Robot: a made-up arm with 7 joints.
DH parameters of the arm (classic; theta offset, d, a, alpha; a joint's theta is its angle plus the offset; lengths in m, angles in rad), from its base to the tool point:
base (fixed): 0 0 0 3.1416
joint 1: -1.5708 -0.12 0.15 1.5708
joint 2: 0 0.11 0.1 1.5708
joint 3: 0 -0.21 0.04 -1.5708
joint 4: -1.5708 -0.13 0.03 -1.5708
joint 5: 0 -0.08 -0.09 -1.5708
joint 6: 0 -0.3 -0.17 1.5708
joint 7: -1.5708 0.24 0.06 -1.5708
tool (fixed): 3.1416 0.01 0 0
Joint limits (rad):
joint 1: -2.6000..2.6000
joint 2: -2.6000..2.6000
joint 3: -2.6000..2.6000
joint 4: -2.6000..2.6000
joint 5: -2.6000..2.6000
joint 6: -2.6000..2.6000
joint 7: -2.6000..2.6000
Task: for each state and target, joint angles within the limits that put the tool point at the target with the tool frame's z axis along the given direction. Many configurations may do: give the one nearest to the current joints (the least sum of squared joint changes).
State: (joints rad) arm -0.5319 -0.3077 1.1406 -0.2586 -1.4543 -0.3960 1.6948
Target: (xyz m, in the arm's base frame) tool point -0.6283 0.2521 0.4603 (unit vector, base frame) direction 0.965 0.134 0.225
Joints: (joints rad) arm -0.7806 -1.0413 1.0951 -0.8944 -1.5519 0.0747 1.8237
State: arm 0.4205 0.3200 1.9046 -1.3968 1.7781 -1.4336 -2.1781
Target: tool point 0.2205 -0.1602 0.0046 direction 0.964 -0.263 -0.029
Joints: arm 0.2069 0.7454 1.7636 -1.1903 1.5604 -1.1149 -2.0565
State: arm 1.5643 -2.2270 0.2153 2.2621 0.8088 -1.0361 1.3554
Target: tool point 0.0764 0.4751 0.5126 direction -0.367 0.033 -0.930
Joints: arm 1.2855 -2.3877 0.3142 2.2700 1.3825 -0.8848 2.2542
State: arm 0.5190 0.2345 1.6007 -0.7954 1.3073 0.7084 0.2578
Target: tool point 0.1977 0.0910 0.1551 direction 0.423 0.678 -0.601
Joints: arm 0.4792 0.1515 1.6058 -1.4036 1.1548 0.5396 0.3487
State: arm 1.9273 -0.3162 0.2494 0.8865 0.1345 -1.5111 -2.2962
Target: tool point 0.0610 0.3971 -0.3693 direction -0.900 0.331 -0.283
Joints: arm 1.0495 -0.4034 0.0079 0.0666 0.1980 -1.2697 -2.3467
